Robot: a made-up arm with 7 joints. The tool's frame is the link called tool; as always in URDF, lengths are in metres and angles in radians. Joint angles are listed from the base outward.
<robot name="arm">
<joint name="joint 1" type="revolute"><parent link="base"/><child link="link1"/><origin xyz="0.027 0.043 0.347" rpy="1.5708 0 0"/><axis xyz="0 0 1"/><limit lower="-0.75" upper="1.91"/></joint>
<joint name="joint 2" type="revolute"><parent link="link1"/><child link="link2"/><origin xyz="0.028 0.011 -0.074" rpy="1.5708 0 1.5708"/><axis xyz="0 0 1"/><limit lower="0" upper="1.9"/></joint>
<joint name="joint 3" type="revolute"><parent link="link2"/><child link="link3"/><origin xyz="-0.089 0.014 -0.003" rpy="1.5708 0 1.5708"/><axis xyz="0 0 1"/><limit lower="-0.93" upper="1.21"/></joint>
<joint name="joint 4" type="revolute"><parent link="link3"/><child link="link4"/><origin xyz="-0.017 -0.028 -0.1" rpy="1.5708 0 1.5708"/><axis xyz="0 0 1"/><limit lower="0.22" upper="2.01"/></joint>
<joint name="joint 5" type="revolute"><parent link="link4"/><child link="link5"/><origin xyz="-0.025 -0.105 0.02" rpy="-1.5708 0 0"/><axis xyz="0 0 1"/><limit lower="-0.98" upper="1.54"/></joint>
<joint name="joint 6" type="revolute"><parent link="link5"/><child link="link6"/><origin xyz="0.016 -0.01 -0.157" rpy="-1.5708 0 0"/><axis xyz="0 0 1"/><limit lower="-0.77" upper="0.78"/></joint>
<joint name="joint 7" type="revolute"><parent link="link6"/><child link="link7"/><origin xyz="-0.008 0.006 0.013" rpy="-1.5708 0 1.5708"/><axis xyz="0 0 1"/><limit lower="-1.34" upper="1.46"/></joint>
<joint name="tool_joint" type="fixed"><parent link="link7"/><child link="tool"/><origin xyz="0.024 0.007 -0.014" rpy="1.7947 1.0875 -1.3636"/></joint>
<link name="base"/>
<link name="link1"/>
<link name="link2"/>
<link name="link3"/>
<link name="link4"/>
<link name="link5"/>
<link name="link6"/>
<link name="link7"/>
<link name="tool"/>
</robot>
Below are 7 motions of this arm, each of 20 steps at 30 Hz.
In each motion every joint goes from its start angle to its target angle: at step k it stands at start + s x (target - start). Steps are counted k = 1, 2, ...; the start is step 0. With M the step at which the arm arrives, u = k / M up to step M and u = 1 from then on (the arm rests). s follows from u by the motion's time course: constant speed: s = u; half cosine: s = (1 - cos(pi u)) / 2; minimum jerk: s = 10 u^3 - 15 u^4 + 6 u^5.
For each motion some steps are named. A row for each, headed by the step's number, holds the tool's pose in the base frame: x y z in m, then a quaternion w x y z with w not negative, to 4 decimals.
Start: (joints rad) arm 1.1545 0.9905 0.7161 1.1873 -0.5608 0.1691 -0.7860
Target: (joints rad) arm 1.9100 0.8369 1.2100 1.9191 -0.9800 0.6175 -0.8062
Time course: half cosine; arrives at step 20
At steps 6, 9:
6: 0.0764 0.4283 0.5390 0.1691 -0.5069 0.5654 -0.6283
9: 0.0088 0.4070 0.5316 0.2582 -0.4545 0.4777 -0.7062

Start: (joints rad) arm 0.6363 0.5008 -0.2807 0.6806 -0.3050 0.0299 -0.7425
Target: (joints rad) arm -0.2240 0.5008 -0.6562 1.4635 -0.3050 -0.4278 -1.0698
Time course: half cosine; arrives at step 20
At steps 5, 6, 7, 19, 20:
5: 0.3765 0.2441 0.1245 0.5974 0.4064 -0.6872 0.0762
6: 0.3687 0.2328 0.1158 0.5953 0.3890 -0.7004 0.0606
7: 0.3590 0.2197 0.1062 0.5939 0.3672 -0.7145 0.0451
19: 0.1971 0.0756 0.0526 0.6251 0.0392 -0.7779 0.0507
20: 0.1955 0.0746 0.0527 0.6256 0.0362 -0.7775 0.0522

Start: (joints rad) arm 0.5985 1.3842 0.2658 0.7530 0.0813 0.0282 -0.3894
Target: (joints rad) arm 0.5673 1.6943 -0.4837 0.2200 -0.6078 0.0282 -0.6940
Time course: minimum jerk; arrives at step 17
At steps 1, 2, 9, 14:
1: 0.1986 0.5223 0.4272 0.3837 0.5583 -0.6608 0.3230
2: 0.1982 0.5233 0.4263 0.3853 0.5649 -0.6560 0.3195
9: 0.1433 0.5686 0.3943 0.4086 0.8191 -0.3891 0.1036
14: 0.0632 0.5899 0.4029 0.3771 0.9077 -0.1524 -0.1034

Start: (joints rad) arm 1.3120 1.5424 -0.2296 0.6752 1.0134 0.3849 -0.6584
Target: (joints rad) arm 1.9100 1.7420 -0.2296 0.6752 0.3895 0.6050 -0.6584
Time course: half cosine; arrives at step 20
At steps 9, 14, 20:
9: 0.0260 0.5513 0.5034 0.1696 0.2868 -0.5917 0.7341
14: -0.0389 0.5495 0.4929 0.1077 0.3281 -0.5343 0.7716
20: -0.0726 0.5476 0.4780 0.0774 0.3438 -0.4907 0.7969

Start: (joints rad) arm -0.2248 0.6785 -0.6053 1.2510 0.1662 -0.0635 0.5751
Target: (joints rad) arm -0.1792 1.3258 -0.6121 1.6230 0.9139 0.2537 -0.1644
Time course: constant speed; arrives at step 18
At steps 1, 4, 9, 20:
1: 0.1734 0.1715 0.0042 0.9231 -0.2465 -0.1792 -0.2347
4: 0.1880 0.1935 0.0215 0.9404 -0.1944 -0.2089 -0.1851
9: 0.2093 0.2245 0.0535 0.9573 -0.1069 -0.2465 -0.1068
20: 0.2363 0.2626 0.1156 0.9601 0.0533 -0.2742 0.0139

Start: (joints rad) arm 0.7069 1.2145 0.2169 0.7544 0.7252 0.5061 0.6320
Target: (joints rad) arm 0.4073 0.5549 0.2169 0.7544 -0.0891 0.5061 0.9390
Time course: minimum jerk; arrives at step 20
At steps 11, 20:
11: 0.3158 0.4105 0.2163 0.8662 -0.1681 -0.4090 0.2328
20: 0.3233 0.3233 0.1136 0.9357 -0.2040 -0.2421 0.1559

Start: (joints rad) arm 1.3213 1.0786 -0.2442 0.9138 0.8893 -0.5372 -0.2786
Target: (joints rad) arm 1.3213 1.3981 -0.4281 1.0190 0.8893 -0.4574 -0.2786
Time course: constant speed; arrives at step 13
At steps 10, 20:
10: 0.2199 0.4390 0.5346 0.1362 0.0894 -0.9556 0.2457
20: 0.2060 0.4422 0.5391 0.1525 0.1242 -0.9530 0.2305

